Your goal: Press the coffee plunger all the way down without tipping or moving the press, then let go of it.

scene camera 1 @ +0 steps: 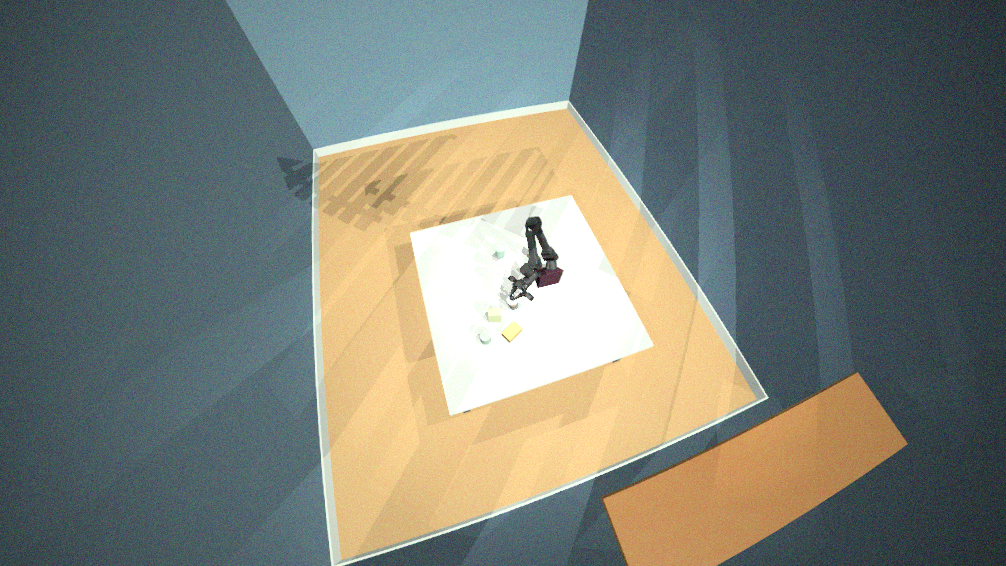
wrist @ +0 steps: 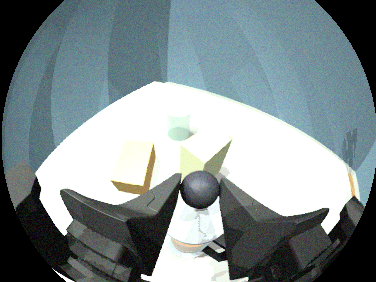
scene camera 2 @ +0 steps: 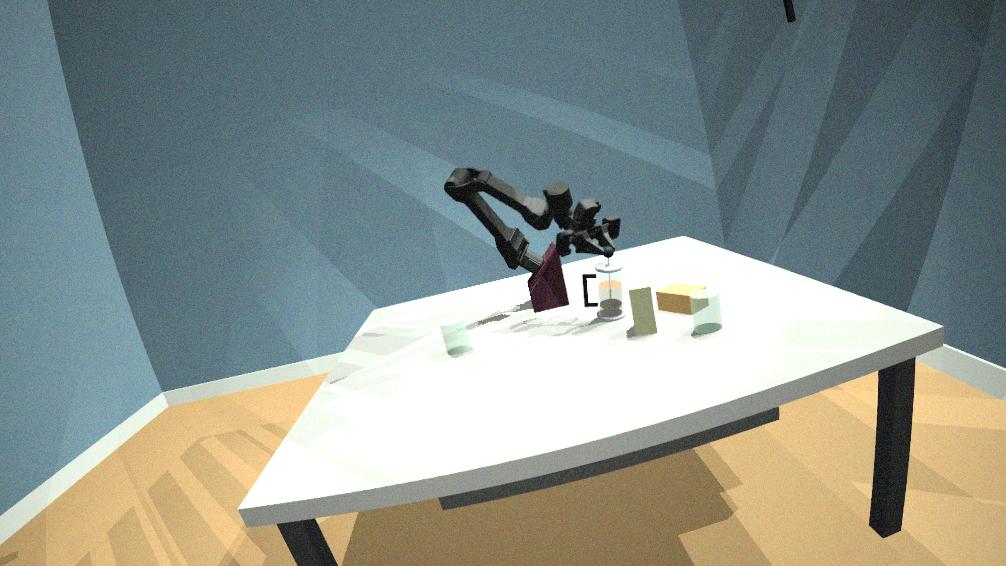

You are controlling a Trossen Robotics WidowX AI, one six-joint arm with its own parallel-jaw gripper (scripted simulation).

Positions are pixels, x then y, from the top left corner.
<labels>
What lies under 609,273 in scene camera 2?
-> A coffee press.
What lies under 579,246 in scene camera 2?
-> The gripper.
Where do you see a coffee press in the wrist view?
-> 196,223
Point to an orange box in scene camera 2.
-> At 675,297
</labels>
